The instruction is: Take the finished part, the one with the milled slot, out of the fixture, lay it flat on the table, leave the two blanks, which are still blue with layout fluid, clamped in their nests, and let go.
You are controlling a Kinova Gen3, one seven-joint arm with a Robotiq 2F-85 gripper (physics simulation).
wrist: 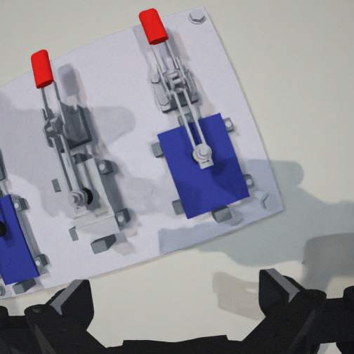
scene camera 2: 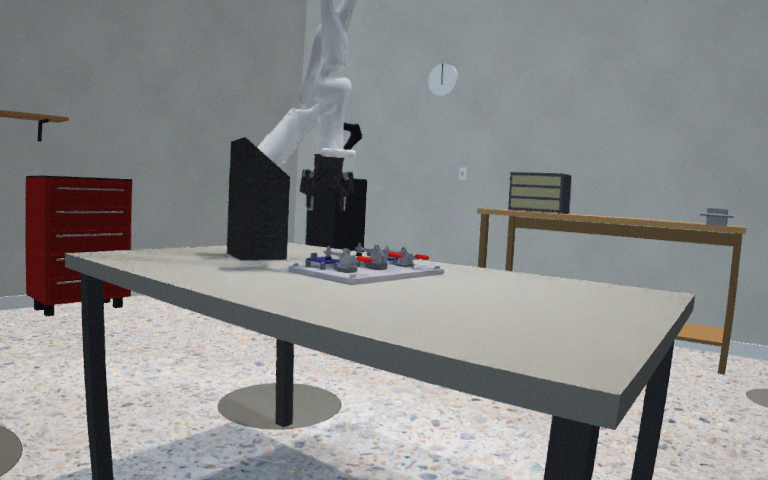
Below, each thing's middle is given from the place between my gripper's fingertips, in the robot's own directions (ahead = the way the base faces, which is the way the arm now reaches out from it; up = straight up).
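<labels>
I start with the fixture plate (wrist: 109,78), which is 10 cm ahead of my hand, 6 cm to the left of it and 15 cm below it. The finished part (wrist: 99,220) is 6 cm ahead of my hand and 6 cm to the left, and 13 cm below it. As for the grey clamp arm (wrist: 82,197), my hand is 9 cm short of it, 7 cm to the right of it and 10 cm above it.
</labels>
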